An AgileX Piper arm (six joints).
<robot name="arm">
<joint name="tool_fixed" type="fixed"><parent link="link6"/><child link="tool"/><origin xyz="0 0 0" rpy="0 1.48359 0"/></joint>
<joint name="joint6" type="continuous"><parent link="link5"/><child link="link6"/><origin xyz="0.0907 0 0.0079" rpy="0 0 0"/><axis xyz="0.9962 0 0.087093"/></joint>
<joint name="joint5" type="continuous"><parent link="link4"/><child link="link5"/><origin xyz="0 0 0" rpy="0 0 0"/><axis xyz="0 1 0"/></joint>
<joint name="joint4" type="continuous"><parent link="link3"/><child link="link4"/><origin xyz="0.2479 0 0.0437" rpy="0 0 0"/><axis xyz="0.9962 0 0.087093"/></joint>
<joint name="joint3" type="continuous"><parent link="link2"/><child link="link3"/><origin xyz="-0.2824 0 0.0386" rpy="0 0 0"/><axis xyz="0 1 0"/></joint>
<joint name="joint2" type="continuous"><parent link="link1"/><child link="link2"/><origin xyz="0 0 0" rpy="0 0 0"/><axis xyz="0 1 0"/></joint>
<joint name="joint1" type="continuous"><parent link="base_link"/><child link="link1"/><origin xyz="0 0 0.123" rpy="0 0 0"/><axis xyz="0 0 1"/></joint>
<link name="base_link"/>
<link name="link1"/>
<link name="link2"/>
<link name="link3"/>
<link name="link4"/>
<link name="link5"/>
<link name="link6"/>
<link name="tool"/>
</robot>
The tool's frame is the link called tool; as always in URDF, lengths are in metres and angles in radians. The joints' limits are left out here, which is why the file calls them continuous.
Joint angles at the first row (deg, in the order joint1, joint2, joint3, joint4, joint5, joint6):
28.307, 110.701, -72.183, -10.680, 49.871, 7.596
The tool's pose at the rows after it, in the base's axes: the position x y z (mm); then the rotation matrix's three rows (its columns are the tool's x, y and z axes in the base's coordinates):
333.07, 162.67, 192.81; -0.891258, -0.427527, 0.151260; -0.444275, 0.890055, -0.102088; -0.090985, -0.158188, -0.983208
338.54, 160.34, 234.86; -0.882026, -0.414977, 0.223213; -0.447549, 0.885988, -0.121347; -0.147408, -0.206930, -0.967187
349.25, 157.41, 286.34; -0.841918, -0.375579, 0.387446; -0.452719, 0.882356, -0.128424; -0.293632, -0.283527, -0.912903
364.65, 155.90, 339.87; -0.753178, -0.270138, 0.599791; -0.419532, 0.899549, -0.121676; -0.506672, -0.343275, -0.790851
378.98, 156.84, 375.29; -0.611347, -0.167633, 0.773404; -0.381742, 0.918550, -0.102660; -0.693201, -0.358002, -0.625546
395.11, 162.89, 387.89; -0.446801, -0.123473, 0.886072; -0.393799, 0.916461, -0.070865; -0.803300, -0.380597, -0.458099
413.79, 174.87, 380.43; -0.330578, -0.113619, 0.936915; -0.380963, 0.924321, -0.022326; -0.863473, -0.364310, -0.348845
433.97, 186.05, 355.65; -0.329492, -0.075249, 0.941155; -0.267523, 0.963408, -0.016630; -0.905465, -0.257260, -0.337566
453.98, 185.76, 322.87; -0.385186, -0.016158, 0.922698; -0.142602, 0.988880, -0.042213; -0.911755, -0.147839, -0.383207
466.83, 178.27, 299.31; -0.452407, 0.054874, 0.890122; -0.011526, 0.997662, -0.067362; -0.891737, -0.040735, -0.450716
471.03, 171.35, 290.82; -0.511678, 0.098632, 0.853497; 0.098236, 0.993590, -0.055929; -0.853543, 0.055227, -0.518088
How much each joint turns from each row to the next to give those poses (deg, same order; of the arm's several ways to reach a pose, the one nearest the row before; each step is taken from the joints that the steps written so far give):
-0.001, -1.478, -4.964, -0.250, 8.591, -0.001
0.001, -2.772, -5.520, -2.794, 5.238, 0.001
0.000, -2.491, -7.130, -5.386, 1.335, 0.763
-0.001, -0.890, -8.410, -7.198, -2.974, 3.922
0.001, 0.229, -5.002, -7.708, -7.260, 5.999
0.000, 1.444, -1.449, -8.827, -9.594, 6.025
0.000, 3.144, -0.607, -7.669, -8.255, 8.183
0.000, 4.791, -1.451, -4.410, -2.672, 12.026
-1.170, 4.673, -1.018, -0.382, -0.392, 8.805
-1.587, 2.995, -1.055, 4.245, 0.982, 4.018
-1.387, 0.895, -0.991, 8.082, 1.098, -1.267

